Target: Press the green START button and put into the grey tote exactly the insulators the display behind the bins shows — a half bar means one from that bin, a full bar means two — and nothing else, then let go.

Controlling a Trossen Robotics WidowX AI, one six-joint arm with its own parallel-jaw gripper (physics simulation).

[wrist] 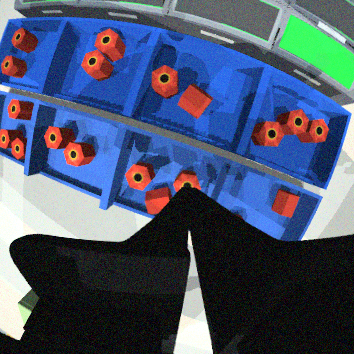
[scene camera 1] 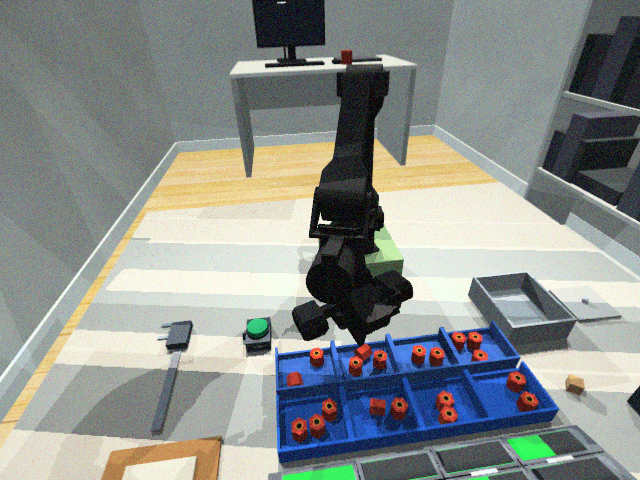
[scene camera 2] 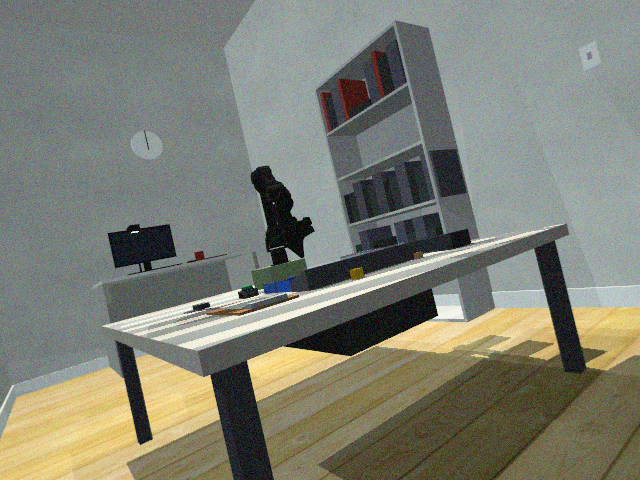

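Where they show: gripper, between the fingertips: (wrist: 187,194) (scene camera 1: 360,344) (scene camera 2: 302,257); arm's base, origin of its link: (scene camera 2: 280,263).
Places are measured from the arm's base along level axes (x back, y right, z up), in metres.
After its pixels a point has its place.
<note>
My gripper (scene camera 1: 360,341) @(y 0.126, x -0.267, z 0.007 m) (scene camera 2: 302,255) @(y 0.126, x -0.267, z 0.007 m) (wrist: 187,194) @(y 0.126, x -0.267, z 0.007 m) is shut and empty, its fingertips together above the far row of the blue bins (scene camera 1: 361,445) @(y 0.174, x -0.383, z -0.067 m), by the second compartment from the left in scene camera 1. Red insulators, such as one (scene camera 1: 355,365) (wrist: 139,176) in that compartment, stand or lie in all eight compartments. The fingers hide part of the bins in the wrist view. The green START button (scene camera 1: 257,328) @(y 0.280, x -0.126, z -0.043 m) (scene camera 2: 247,287) @(y 0.289, x -0.134, z -0.050 m) is left of the bins. The grey tote (scene camera 1: 542,328) @(y -0.231, x -0.318, z -0.043 m) is at the right; no insulator shows inside. The display (scene camera 1: 398,469) @(y 0.148, x -0.439, z -0.037 m) (wrist: 230,19) @(y 0.148, x -0.418, z -0.048 m) shows green bars (scene camera 1: 529,447) (wrist: 317,52), partly cut off.
A green block (scene camera 1: 386,253) @(y -0.041, x -0.047, z 0.001 m) (scene camera 2: 279,271) @(y 0.065, x -0.055, z -0.028 m) stands behind the gripper. A grey lid (scene camera 1: 594,308) @(y -0.415, x -0.295, z -0.076 m) lies beside the tote and a small wooden block (scene camera 1: 574,383) @(y -0.204, x -0.416, z -0.064 m) lies right of the bins. A dark plug-like thing (scene camera 1: 179,334) @(y 0.431, x -0.067, z -0.065 m), a grey strip (scene camera 1: 166,392) @(y 0.456, x -0.182, z -0.080 m) and a wooden frame (scene camera 1: 209,454) @(y 0.390, x -0.314, z -0.078 m) lie at the left.
</note>
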